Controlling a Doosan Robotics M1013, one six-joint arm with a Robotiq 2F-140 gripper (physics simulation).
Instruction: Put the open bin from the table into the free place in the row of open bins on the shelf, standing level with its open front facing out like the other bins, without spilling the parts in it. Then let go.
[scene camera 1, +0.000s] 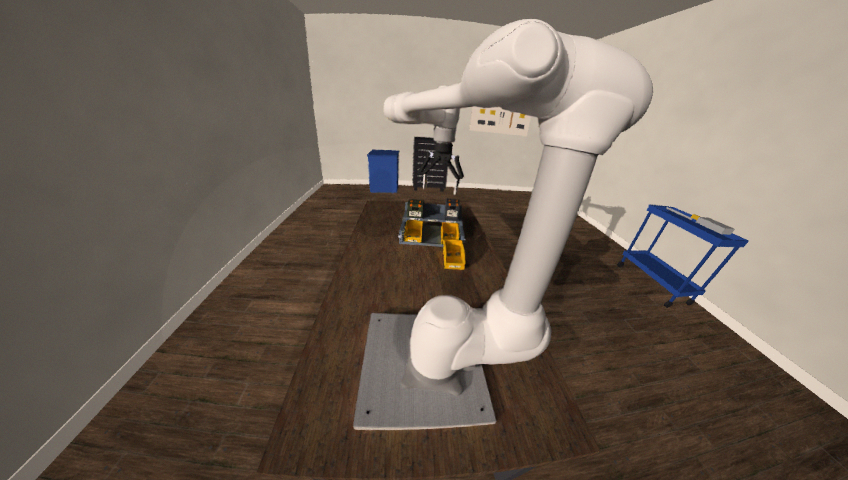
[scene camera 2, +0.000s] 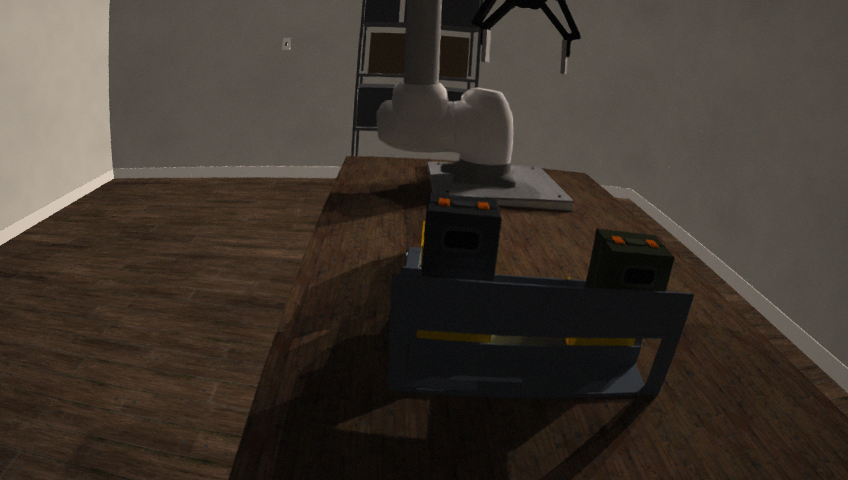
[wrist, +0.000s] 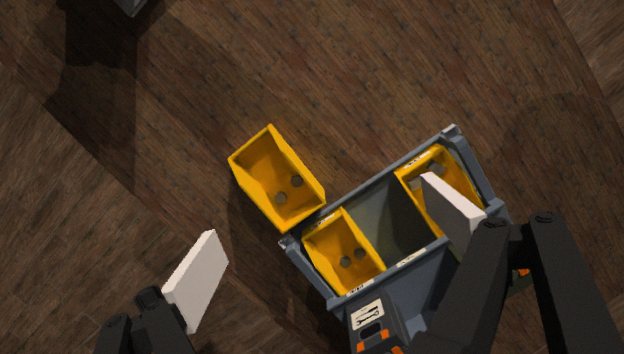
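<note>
The loose yellow open bin stands upright on the table, in front of the shelf's right-hand end as scene camera 1 sees it. Two dark parts lie in it. The blue-grey shelf holds two yellow bins with parts, one at the left and one at the right in scene camera 1. The free place lies between them. My gripper is open and empty, high above the shelf and bins.
A dark toolbox and a green toolbox stand on the shelf's top. The arm's grey base plate is on the table. A blue cart stands on the floor beyond the table's side.
</note>
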